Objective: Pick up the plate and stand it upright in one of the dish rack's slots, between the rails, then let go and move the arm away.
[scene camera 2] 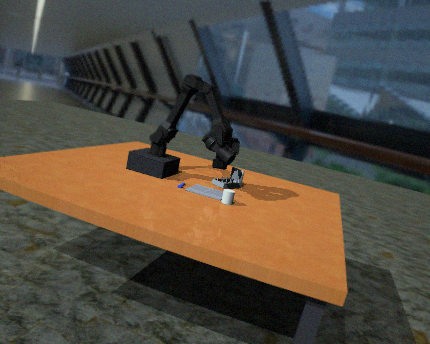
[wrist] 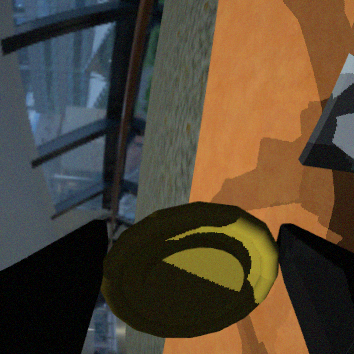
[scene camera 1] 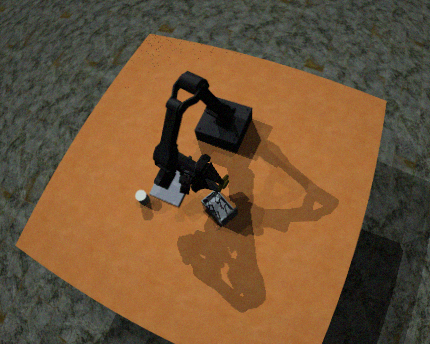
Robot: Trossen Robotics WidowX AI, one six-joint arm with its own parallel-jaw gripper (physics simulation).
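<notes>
The yellow round plate [scene camera 1: 224,183] [wrist: 190,270] is held between the two black fingers of my gripper [scene camera 1: 221,183] [wrist: 194,235], one finger at each side of its rim. The gripper is shut on it. In the wrist view the plate's round face is partly in shadow. In scene view 1 the plate is tilted and in the air, close to the rack's arm-side end. The grey dish rack [scene camera 1: 229,218] [scene camera 2: 238,176] [wrist: 318,145] stands on the table; in the wrist view part of it shows at the right edge. The plate cannot be made out in scene view 2.
A flat grey board [scene camera 1: 168,194] [scene camera 2: 202,191] lies beside the rack, partly under the arm in scene view 1. A white cylinder [scene camera 1: 141,196] [scene camera 2: 228,197] stands next to it. A small blue object [scene camera 2: 181,185] lies near the board. The arm's black base [scene camera 1: 222,132] [scene camera 2: 152,163] stands behind.
</notes>
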